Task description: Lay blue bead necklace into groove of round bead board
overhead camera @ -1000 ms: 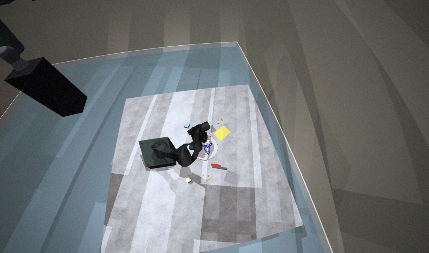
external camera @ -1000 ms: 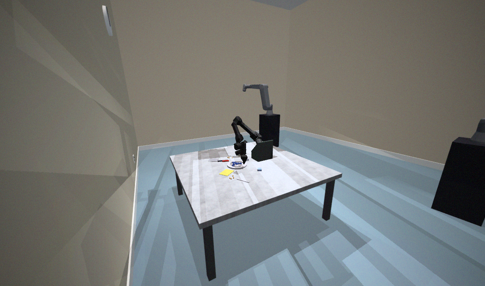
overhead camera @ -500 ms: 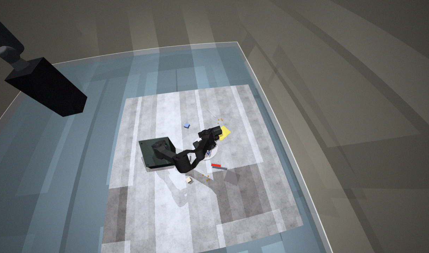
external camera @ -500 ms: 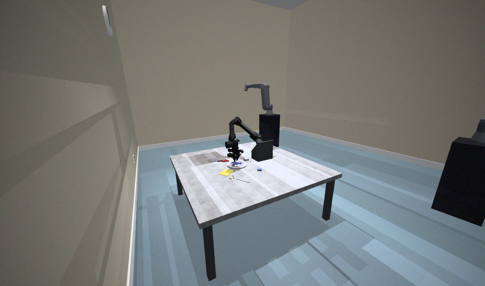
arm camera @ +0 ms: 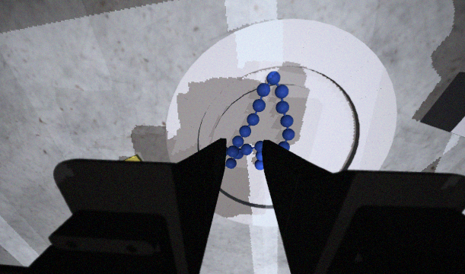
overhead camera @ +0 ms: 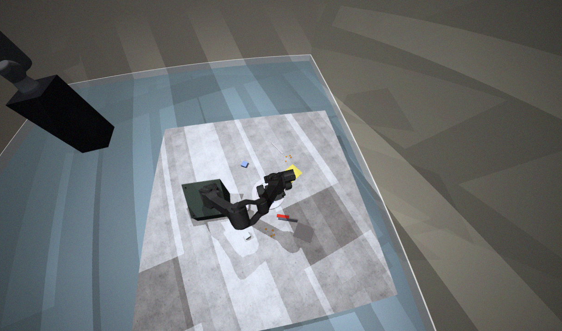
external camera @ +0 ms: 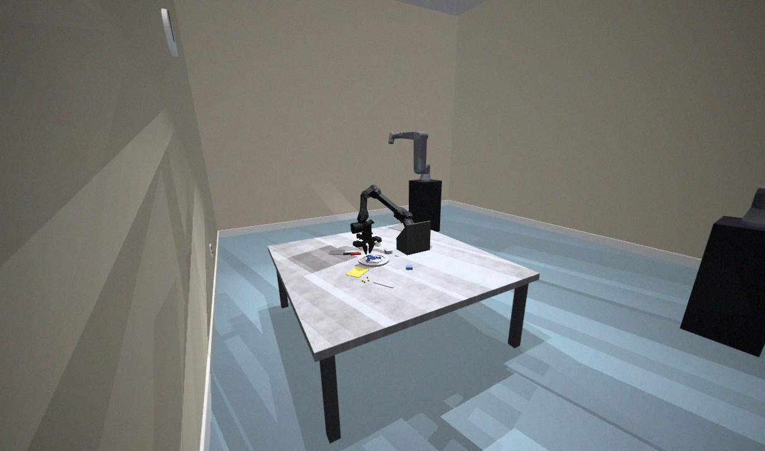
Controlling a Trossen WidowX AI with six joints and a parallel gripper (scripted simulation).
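Now: the round white bead board 3 cm behind my gripper tip, 2 cm to the left of it and 3 cm below it. Round my gripper tip: grey square 10 cm ahead, 25 cm to the right, 4 cm below; then yellow sheet 14 cm ahead, 11 cm to the left, 4 cm below; then grey tool 3 cm ahead, 15 cm to the right, 4 cm below.
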